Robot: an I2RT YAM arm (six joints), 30 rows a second.
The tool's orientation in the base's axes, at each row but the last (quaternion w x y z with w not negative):
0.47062, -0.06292, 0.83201, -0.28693
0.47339, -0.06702, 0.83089, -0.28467
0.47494, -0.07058, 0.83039, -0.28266
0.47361, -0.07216, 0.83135, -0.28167
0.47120, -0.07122, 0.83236, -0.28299
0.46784, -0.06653, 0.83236, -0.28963
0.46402, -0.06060, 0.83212, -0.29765
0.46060, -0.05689, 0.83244, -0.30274
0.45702, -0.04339, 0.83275, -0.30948
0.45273, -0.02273, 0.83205, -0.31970
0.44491, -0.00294, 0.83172, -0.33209
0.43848, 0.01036, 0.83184, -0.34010
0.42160, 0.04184, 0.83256, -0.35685
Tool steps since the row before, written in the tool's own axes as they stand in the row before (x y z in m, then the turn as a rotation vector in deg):
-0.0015, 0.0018, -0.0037, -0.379, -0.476, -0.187
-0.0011, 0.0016, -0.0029, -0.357, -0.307, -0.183
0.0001, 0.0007, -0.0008, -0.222, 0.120, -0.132
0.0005, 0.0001, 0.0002, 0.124, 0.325, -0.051
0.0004, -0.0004, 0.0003, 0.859, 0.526, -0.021
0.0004, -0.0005, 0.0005, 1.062, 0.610, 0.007
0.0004, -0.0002, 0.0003, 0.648, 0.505, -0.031
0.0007, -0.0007, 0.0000, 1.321, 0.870, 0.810
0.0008, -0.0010, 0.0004, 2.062, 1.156, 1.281
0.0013, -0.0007, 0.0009, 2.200, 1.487, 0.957
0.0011, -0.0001, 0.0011, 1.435, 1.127, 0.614
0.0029, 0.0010, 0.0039, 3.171, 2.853, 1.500
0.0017, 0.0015, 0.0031, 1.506, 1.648, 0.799
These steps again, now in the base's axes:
-0.0019, 0.0036, 0.0016, -0.024, -0.174, 0.612
-0.0015, 0.0029, 0.0011, -0.006, -0.044, 0.503
-0.0006, 0.0009, -0.0001, 0.028, 0.238, 0.153
-0.0001, -0.0002, -0.0005, -0.062, 0.242, -0.247
0.0000, -0.0006, -0.0002, -0.408, 0.114, -0.914
0.0001, -0.0008, -0.0002, -0.484, 0.094, -1.121
0.0000, -0.0004, -0.0003, -0.301, 0.181, -0.743
-0.0005, -0.0008, -0.0001, 0.057, -0.154, -1.769
-0.0004, -0.0013, -0.0002, 0.060, -0.412, -2.656
-0.0003, -0.0014, -0.0009, -0.187, -0.028, -2.816
0.0001, -0.0010, -0.0012, -0.084, 0.110, -1.920
0.0013, -0.0023, -0.0042, 0.033, 0.439, -4.500
0.0015, -0.0012, -0.0033, 0.182, 0.371, -2.335

